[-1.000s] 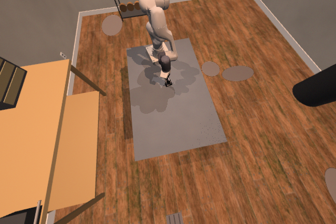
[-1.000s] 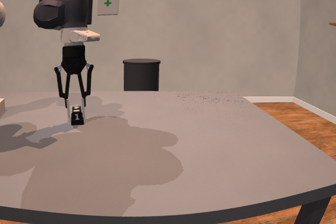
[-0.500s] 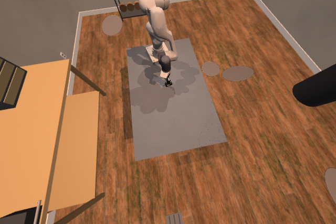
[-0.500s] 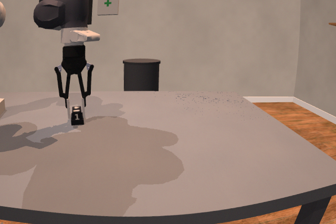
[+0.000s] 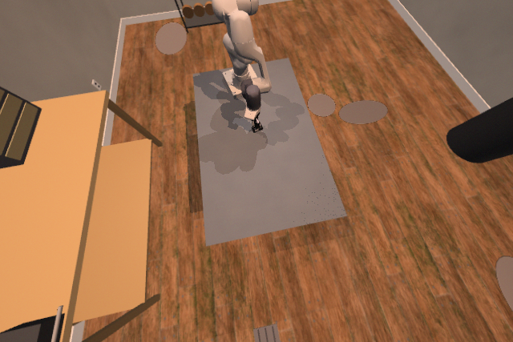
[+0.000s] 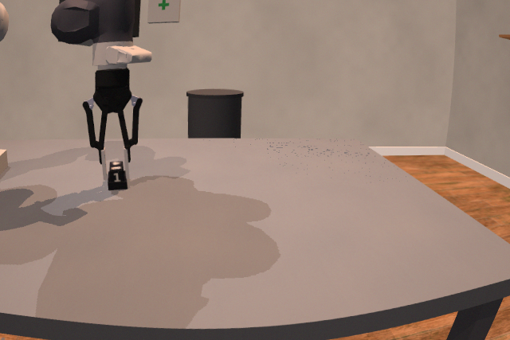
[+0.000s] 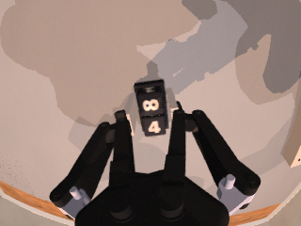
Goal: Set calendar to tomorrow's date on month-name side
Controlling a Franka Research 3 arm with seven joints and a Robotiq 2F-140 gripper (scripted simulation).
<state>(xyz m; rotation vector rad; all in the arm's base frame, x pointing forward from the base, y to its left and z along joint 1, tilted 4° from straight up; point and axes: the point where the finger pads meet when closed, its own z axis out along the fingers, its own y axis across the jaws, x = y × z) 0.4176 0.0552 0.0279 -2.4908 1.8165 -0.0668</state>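
My gripper is now 40 mm above the tray and 20 mm to the right of it.
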